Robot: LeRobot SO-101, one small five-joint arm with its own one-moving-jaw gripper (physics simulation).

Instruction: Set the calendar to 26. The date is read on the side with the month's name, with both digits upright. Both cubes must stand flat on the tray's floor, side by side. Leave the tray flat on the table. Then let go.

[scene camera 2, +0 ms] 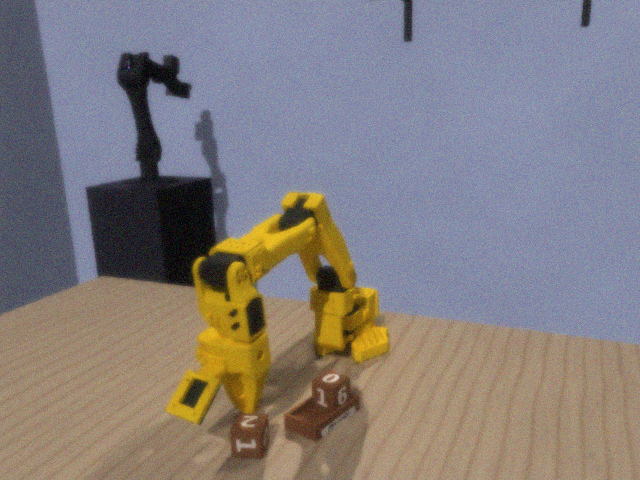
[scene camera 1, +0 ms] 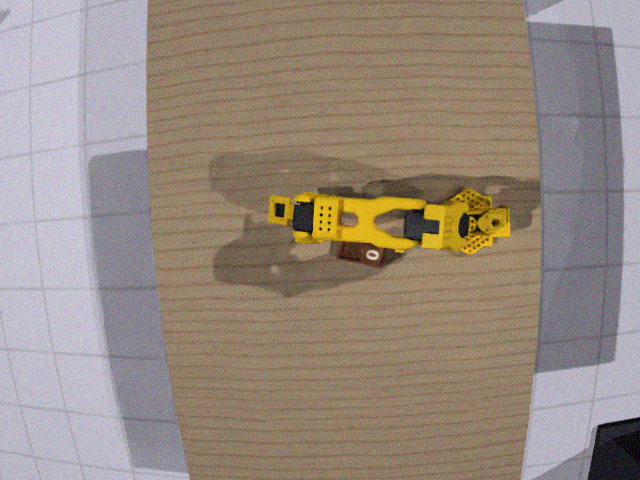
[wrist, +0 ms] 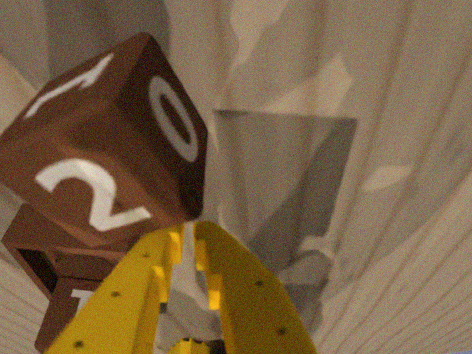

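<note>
A loose brown cube [scene camera 2: 249, 436] [wrist: 100, 150] stands on the table apart from the tray, off its open end. It shows 2 on top and 1 and 0 on sides. The brown tray [scene camera 1: 351, 252] [scene camera 2: 301, 426] [wrist: 42, 231] lies flat, its near half empty. The other cube [scene camera 1: 373, 255] [scene camera 2: 330, 393] [wrist: 52, 320] stands in its far half, 0 on top, 6 upright on the month-name side, 1 facing the empty half. My gripper [scene camera 2: 249, 410] [wrist: 188, 224] is shut and empty, tips close to the loose cube's edge; contact is unclear. In scene camera 1 the arm hides the tips and loose cube.
The yellow arm [scene camera 1: 361, 219] [scene camera 2: 279, 248] reaches over the wooden table [scene camera 1: 351, 372] [scene camera 2: 491, 413], alongside the tray. A black arm [scene camera 2: 147, 124] stands on a black block [scene camera 2: 149, 227] beyond the table.
</note>
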